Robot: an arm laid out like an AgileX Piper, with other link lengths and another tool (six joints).
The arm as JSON. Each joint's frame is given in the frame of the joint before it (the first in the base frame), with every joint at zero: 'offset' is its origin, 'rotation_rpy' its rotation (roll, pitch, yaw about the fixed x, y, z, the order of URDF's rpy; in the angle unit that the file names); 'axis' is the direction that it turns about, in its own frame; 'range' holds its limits. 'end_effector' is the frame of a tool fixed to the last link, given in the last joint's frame.
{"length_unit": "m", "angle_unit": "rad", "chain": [
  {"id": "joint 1", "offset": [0.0, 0.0, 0.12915], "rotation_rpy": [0.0, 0.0, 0.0], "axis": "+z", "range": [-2.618, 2.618]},
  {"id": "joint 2", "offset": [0.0, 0.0, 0.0], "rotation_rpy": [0.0, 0.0, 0.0], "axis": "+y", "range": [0.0, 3.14]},
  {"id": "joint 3", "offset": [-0.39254, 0.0, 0.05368], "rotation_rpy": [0.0, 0.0, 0.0], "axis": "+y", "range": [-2.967, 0.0]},
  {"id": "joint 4", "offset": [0.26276, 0.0, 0.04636], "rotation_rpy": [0.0, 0.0, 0.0], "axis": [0.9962, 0.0, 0.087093], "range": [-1.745, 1.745]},
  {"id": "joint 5", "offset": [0.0, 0.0, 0.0], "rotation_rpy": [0.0, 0.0, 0.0], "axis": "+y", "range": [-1.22, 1.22]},
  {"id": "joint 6", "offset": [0.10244, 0.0, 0.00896], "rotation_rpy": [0.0, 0.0, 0.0], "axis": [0.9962, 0.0, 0.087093], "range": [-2.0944, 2.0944]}
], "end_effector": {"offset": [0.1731, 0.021, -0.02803], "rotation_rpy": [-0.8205, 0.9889, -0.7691]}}
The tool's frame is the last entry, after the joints.
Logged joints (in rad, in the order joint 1, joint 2, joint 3, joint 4, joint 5, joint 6), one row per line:
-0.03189, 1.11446, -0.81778, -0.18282, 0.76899, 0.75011
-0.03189, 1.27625, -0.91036, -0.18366, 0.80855, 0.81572
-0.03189, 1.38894, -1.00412, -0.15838, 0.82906, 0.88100
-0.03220, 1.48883, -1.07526, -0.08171, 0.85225, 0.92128
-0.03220, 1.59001, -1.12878, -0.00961, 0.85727, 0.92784
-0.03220, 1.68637, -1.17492, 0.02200, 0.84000, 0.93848
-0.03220, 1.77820, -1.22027, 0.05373, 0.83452, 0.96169
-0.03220, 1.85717, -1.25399, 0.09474, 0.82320, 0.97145
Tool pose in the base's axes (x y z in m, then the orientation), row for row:
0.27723, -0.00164, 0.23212, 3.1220, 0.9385, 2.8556
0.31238, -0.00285, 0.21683, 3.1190, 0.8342, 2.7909
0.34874, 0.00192, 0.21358, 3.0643, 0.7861, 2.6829
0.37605, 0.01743, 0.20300, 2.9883, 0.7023, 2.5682
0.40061, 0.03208, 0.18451, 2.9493, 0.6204, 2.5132
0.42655, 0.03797, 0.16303, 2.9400, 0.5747, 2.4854
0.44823, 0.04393, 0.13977, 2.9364, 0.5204, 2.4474
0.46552, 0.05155, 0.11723, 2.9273, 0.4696, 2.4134
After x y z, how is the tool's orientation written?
As angles about the fixed x, y, z axes (roll, pitch, yaw), in radians.
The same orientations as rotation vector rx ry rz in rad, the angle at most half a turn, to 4 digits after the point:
0.3036, 2.1854, -0.1380
0.3919, 2.2786, -0.1530
0.4989, 2.3031, -0.1334
0.6205, 2.3462, -0.0726
0.6977, 2.3965, -0.0183
0.7452, 2.4244, 0.0013
0.8126, 2.4548, 0.0162
0.8728, 2.4802, 0.0403

